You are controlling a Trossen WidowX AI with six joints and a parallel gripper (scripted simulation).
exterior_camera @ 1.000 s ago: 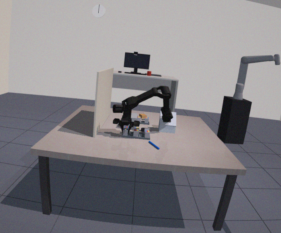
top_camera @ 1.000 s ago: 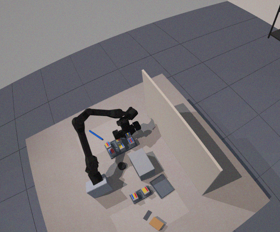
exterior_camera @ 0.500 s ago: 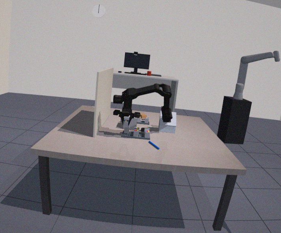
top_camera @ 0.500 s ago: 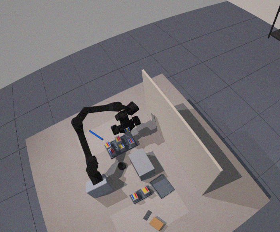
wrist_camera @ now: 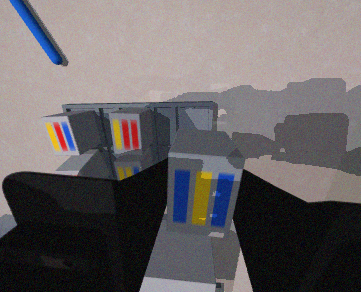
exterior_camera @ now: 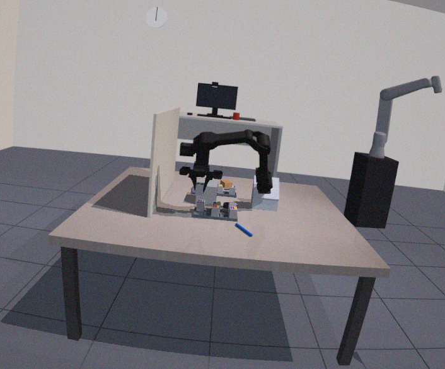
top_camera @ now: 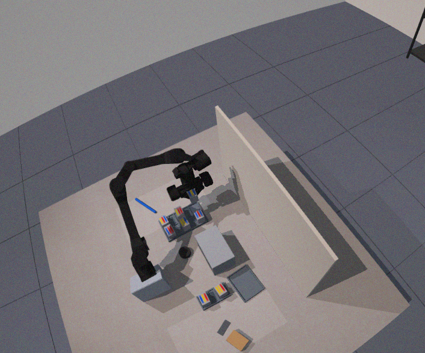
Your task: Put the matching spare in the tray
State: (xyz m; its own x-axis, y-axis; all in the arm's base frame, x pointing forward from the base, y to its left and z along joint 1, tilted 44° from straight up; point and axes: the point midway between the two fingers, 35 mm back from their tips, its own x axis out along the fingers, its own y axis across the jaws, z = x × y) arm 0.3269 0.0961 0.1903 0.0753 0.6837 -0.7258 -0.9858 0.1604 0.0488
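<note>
Now: the dark grey tray 410 mm to the right of my gripper tip, 110 mm below it and 20 mm behind it. The rest, counted from my gripper tip: blue pen 190 mm behind, 160 mm to the left, 110 mm below; black round object 160 mm to the right, 150 mm behind, 100 mm below; mounted unit 230 mm to the right, 60 mm below, 50 mm behind.
</note>
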